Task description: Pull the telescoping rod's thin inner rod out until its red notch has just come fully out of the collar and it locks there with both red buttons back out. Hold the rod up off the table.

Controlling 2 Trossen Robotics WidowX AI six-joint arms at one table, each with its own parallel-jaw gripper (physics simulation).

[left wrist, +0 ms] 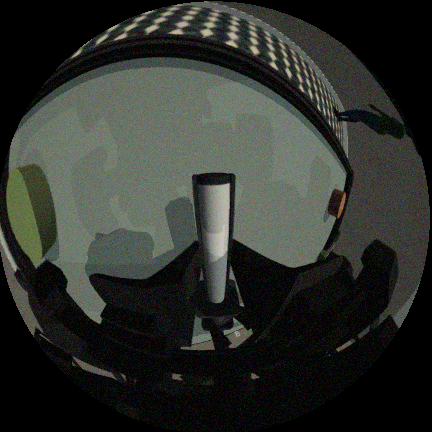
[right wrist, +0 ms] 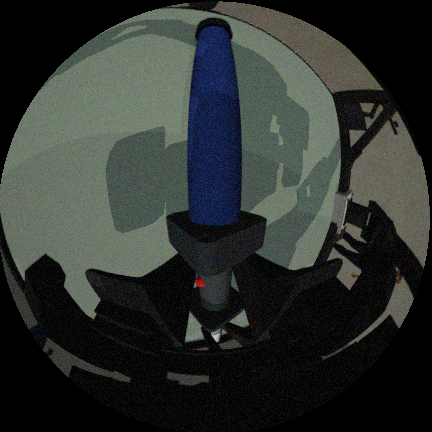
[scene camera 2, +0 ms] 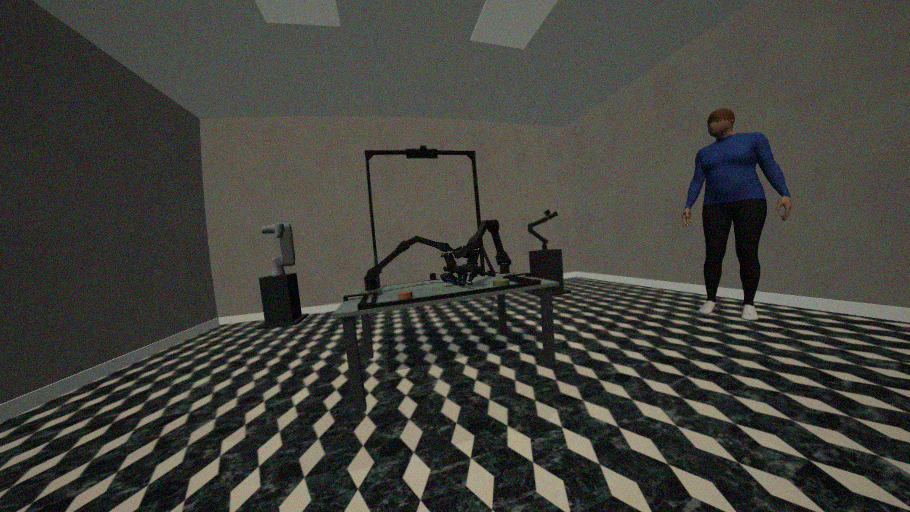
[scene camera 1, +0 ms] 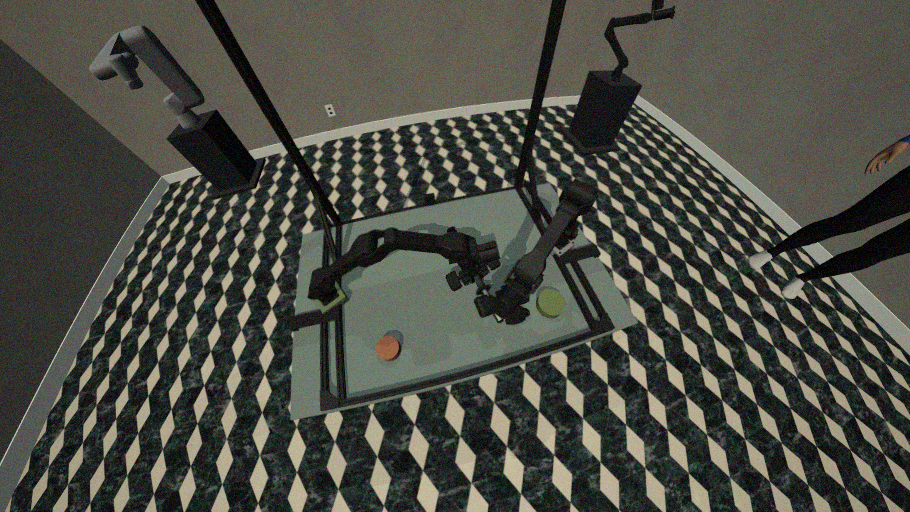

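The telescoping rod is held between both grippers. In the right wrist view its blue outer tube (right wrist: 215, 125) runs up from a black block (right wrist: 215, 247), with a grey collar (right wrist: 217, 292) below. One red button (right wrist: 200, 282) shows at the collar's side; the other is hidden. My right gripper (right wrist: 212, 246) (scene camera 1: 474, 273) is shut on the grey collar. A short bit of the pale inner rod (right wrist: 216, 336) shows beyond it. My left gripper (left wrist: 213, 244) (scene camera 1: 491, 304) is shut on the pale, black-capped inner rod (left wrist: 215, 210). Both grippers are above the table. I cannot make out the red notch.
An orange disc (scene camera 1: 387, 348) (scene camera 2: 405, 296) (left wrist: 337, 203) lies near the table's front left. A green disc (scene camera 1: 550, 302) (left wrist: 30, 215) lies close right of my left gripper. A green bracket-like piece (scene camera 1: 341, 296) is at my right arm's base. Black frame posts (scene camera 1: 539, 95) rise behind.
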